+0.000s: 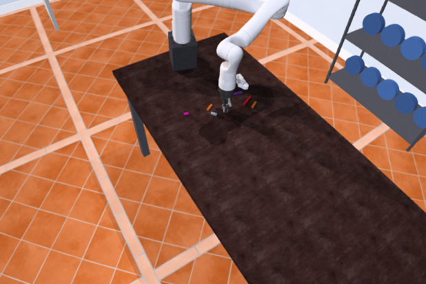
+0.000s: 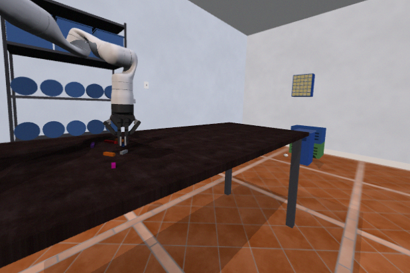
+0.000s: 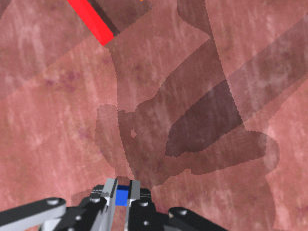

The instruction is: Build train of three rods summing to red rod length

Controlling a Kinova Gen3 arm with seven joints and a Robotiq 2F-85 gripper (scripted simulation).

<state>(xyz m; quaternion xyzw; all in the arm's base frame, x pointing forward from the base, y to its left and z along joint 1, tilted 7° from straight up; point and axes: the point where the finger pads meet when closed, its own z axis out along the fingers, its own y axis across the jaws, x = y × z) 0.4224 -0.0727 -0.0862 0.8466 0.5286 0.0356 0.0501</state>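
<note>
Right now the blue rod is 20 mm below my hand. From my hand the other things lie so: purple rod (130 mm to the left, 60 mm behind, 30 mm below); then red rod (130 mm to the left, 30 mm below, 20 mm ahead); then grey rod (50 mm to the right, 30 mm below, 20 mm behind).
</note>
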